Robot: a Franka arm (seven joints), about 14 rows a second.
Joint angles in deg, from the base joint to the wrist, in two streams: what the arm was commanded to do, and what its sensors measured. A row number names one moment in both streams.
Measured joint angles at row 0:
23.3, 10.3, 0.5, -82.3, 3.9, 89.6, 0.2
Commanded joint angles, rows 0 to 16:
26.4, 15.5, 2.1, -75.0, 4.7, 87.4, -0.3
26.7, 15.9, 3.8, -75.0, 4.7, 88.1, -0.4
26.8, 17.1, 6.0, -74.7, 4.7, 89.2, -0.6
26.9, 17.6, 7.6, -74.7, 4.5, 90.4, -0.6
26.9, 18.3, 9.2, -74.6, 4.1, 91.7, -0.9
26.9, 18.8, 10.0, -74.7, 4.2, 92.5, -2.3
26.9, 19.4, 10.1, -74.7, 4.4, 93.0, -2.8
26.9, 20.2, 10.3, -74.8, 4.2, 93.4, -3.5
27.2, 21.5, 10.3, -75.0, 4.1, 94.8, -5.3
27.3, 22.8, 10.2, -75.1, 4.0, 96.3, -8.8
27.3, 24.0, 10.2, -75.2, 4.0, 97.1, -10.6
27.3, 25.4, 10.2, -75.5, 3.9, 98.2, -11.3
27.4, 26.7, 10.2, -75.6, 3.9, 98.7, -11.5
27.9, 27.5, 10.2, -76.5, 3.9, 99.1, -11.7
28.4, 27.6, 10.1, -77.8, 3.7, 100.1, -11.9
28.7, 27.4, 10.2, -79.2, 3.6, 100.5, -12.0
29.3, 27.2, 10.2, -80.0, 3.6, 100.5, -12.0
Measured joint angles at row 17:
27.9, 28.3, 10.4, -77.9, 3.9, 99.5, -10.6
